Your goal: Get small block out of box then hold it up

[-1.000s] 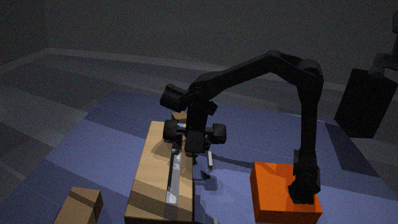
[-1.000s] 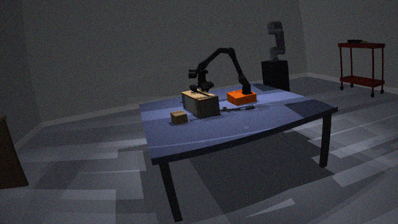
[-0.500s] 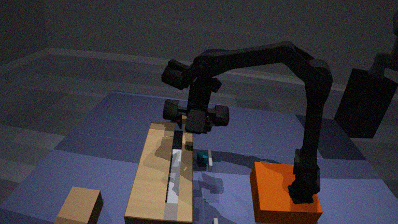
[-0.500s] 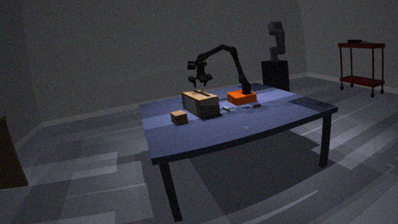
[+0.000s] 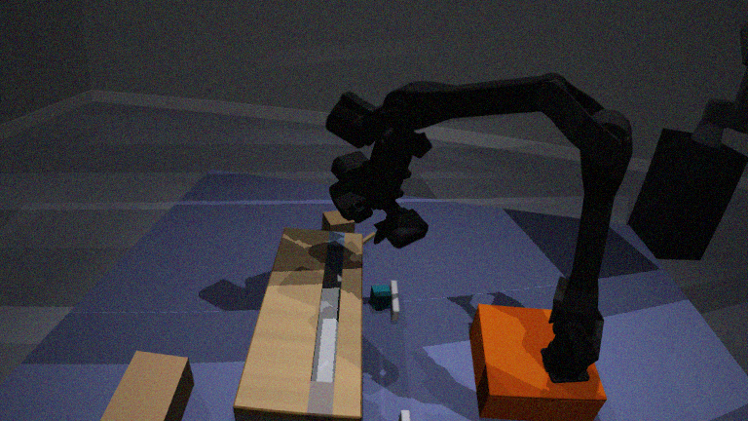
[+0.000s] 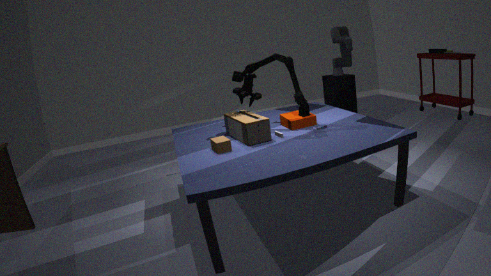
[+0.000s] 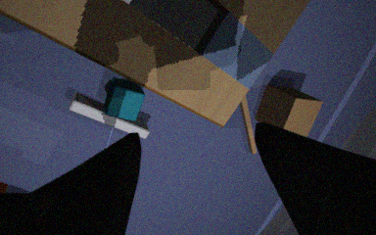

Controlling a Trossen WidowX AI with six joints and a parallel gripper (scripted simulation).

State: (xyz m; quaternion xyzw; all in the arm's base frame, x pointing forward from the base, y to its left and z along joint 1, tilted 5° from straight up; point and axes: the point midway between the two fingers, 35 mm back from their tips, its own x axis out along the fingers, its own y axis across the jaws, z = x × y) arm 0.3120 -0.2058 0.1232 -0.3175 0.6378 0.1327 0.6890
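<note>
Right now the teal block is 4 cm behind my gripper tip and 15 cm below it. The rest, counted from my gripper tip: box (4 cm ahead, 15 cm to the left, 10 cm below); then thin stick (1 cm ahead, 18 cm to the right, 16 cm below).
</note>
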